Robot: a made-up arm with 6 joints. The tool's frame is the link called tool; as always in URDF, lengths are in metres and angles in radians. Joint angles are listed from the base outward. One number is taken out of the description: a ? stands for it. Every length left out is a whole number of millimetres.
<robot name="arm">
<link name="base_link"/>
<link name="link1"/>
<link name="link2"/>
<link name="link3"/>
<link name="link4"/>
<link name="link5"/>
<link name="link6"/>
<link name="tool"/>
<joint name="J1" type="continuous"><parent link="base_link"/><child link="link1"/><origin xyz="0.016 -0.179 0.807" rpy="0 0 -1.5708"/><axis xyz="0 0 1"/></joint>
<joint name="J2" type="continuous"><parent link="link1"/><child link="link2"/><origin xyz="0.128 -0.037 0" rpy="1.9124 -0.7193 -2.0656"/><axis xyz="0 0 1"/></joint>
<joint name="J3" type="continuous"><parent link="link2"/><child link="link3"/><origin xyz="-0.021 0.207 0" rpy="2.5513 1.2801 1.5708"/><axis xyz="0 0 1"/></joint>
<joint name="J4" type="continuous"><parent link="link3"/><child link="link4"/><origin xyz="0.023 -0.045 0" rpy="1.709 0.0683 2.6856"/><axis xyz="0 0 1"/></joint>
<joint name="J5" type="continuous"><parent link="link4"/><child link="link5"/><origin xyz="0.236 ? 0" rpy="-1.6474 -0.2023 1.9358"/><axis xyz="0 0 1"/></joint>
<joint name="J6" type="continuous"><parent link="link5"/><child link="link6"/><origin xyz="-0.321 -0.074 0" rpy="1.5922 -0.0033 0.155"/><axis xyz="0 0 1"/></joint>
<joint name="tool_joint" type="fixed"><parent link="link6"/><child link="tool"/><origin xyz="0.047 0.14 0" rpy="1.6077 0.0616 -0.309"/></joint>
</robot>
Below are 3 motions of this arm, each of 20 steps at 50 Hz.
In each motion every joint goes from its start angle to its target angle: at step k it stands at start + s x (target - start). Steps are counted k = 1, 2, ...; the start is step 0. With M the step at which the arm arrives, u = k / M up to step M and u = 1 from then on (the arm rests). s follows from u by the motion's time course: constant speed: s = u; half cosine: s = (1 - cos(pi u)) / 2; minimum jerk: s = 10 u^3 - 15 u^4 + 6 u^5.
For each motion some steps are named. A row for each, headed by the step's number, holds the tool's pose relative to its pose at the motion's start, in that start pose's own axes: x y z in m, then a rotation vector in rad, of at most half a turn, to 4 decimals.
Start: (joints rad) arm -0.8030 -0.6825 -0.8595 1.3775 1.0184 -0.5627
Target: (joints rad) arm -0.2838 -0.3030 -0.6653 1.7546 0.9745 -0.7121
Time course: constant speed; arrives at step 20
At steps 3, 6, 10, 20:
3: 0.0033 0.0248 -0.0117 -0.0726 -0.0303 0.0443
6: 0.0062 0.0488 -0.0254 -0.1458 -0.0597 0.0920
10: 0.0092 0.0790 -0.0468 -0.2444 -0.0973 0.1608
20: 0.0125 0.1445 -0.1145 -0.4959 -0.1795 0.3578

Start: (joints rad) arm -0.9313 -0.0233 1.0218 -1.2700 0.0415 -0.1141
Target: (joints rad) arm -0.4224 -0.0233 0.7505 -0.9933 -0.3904 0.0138
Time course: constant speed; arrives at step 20
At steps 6, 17, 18, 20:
6: 0.0534 -0.0031 0.0850 -0.0917 0.2325 0.1771
17: 0.2086 0.0404 0.2183 -0.2183 0.7253 0.4256
18: 0.2258 0.0472 0.2273 -0.2266 0.7736 0.4429
20: 0.2614 0.0622 0.2431 -0.2413 0.8717 0.4745

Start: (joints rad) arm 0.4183 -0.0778 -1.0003 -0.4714 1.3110 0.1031
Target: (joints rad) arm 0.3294 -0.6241 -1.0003 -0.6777 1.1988 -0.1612
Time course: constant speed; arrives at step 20
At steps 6, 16, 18, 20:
6: 0.0209 0.0407 0.0468 -0.0617 -0.0141 -0.0238
16: 0.0674 0.1161 0.1134 -0.1641 -0.0354 -0.0585
18: 0.0784 0.1319 0.1247 -0.1846 -0.0394 -0.0646
20: 0.0900 0.1479 0.1354 -0.2051 -0.0433 -0.0704

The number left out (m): -0.032
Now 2 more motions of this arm.
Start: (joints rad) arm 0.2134 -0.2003 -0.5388 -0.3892 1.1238 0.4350
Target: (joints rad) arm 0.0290 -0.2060 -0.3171 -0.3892 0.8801 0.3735
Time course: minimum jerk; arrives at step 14
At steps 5, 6, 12, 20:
5: -0.0010 -0.0048 0.0012 0.0642 0.0211 0.0370
6: -0.0011 -0.0073 0.0010 0.0972 0.0299 0.0557
12: 0.0019 -0.0212 -0.0085 0.2739 0.0572 0.1539
20: 0.0021 -0.0218 -0.0091 0.2811 0.0577 0.1578

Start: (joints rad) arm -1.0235 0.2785 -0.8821 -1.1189 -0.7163 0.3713
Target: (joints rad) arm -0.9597 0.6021 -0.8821 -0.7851 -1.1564 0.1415
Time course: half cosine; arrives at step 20
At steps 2, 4, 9, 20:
2: -0.0008 -0.0053 0.0003 0.0016 -0.0042 0.0159
4: -0.0028 -0.0206 0.0009 0.0067 -0.0165 0.0619
9: -0.0030 -0.0882 0.0024 0.0376 -0.0725 0.2724
20: 0.0278 -0.1907 0.0006 0.1223 -0.1640 0.6397

